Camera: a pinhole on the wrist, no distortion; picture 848 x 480 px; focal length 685.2 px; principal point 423.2 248.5 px. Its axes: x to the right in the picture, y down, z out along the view. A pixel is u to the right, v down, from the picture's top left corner.
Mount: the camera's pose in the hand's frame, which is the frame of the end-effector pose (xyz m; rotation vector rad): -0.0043 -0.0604 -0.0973 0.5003 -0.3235 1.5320
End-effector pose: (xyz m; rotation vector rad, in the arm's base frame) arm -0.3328 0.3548 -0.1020 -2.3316 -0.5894 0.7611
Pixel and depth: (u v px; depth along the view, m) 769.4 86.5 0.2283
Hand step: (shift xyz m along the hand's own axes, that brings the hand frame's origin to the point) 0.0771 -0.0731 0.1508
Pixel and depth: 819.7 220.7 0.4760
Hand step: 0.0736 -0.0596 0.4474
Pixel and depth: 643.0 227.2 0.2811
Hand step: 0.0371 -0.1228 0.1884
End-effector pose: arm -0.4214 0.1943 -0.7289 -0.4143 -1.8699 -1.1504
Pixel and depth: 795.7 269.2 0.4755
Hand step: 0.0397 -0.0751 0.4421
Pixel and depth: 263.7 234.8 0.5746
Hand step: 0.0657 -0.4633 0.3281
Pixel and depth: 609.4 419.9 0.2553
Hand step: -0.0383 -0.1301 0.1636
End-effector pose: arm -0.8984 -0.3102 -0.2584 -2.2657 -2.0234 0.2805
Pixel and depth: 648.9 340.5 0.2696
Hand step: -0.0088 -0.1196 0.1826
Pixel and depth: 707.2 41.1 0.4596
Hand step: 0.1887 -0.1212 0.3780
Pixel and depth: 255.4 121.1 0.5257
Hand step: 0.1462 -0.4318 0.2794
